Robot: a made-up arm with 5 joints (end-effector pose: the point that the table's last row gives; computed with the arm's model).
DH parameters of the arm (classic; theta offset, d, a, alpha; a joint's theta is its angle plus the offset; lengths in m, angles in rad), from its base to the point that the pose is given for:
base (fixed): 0 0 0.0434 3.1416
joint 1: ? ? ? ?
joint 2: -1.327 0 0.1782 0
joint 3: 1.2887 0 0.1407 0
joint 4: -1.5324 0.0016 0 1.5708
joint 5: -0.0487 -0.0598 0 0
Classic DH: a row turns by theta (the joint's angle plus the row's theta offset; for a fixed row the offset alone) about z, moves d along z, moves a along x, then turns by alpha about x.
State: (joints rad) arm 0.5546 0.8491 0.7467 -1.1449 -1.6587
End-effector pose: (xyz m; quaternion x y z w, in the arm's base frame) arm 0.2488 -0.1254 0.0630 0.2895 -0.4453 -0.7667 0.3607
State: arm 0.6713 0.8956 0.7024 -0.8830 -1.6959
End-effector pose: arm 0.2286 -0.1451 0.0424 0.2121 -0.3566 -0.8506 0.3229
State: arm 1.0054 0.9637 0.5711 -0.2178 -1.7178
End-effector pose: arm 0.1619 -0.1838 0.0129 0.0470 -0.1175 -0.9751 0.1823
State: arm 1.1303 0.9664 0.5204 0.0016 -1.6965
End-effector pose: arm 0.1367 -0.1943 0.0114 0.0125 -0.0392 -0.9903 0.1325
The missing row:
joint 1: 0 -0.1478 0.0267 1.5708
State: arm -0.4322 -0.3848 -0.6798 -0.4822 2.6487
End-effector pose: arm 0.1032 0.0293 0.5096 -0.8837 -0.4679 0.0120 0.0007
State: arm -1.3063 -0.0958 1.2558 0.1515 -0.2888
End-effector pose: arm 0.0757 0.1253 0.1395 0.0947 -0.0880 0.4618 0.8775
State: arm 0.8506 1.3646 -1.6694 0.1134 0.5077
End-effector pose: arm 0.3058 -0.2966 0.1998 -0.4698 -0.6119 -0.1238 0.6242
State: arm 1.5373 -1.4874 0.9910 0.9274 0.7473
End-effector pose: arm 0.0461 -0.0333 0.2518 -0.4851 -0.2360 -0.3428 0.7690
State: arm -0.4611 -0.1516 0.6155 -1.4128 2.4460
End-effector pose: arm 0.2273 0.0931 0.3158 -0.7843 -0.5397 0.3029 0.0432
